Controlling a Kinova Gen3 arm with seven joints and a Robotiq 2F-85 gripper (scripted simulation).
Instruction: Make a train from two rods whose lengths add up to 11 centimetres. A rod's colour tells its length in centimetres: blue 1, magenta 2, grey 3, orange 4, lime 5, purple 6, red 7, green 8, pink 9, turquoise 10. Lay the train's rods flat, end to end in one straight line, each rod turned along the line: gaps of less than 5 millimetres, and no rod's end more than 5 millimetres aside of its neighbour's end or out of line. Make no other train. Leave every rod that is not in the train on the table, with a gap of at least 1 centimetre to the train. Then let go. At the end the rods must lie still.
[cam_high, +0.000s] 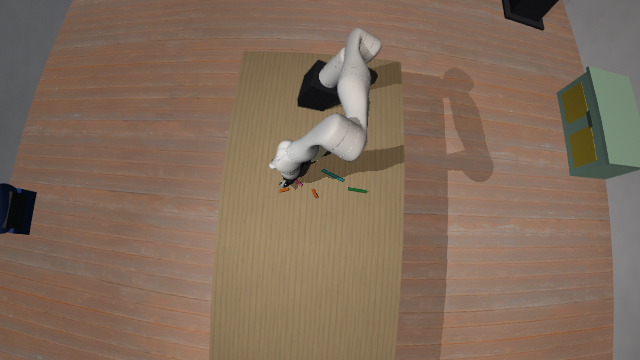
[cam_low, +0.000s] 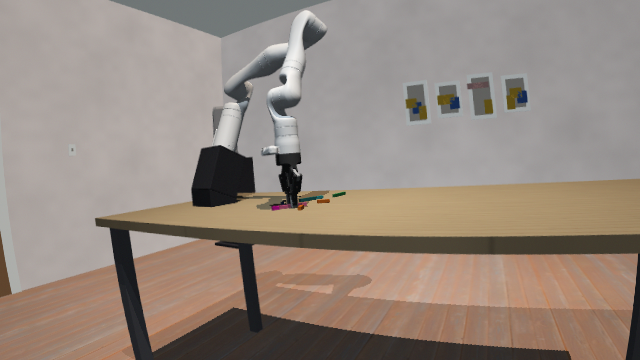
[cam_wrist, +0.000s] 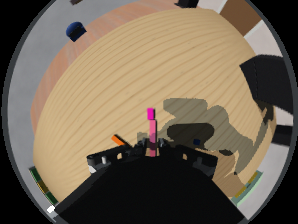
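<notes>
Now: hand 20 mm above the pink rod. Round my hand: magenta rod (20 mm behind, 50 mm to the right, 20 mm below); then turquoise rod (40 mm behind, 160 mm to the left, 20 mm below); then blue rod (80 mm behind, 40 mm to the left, 20 mm below).
</notes>
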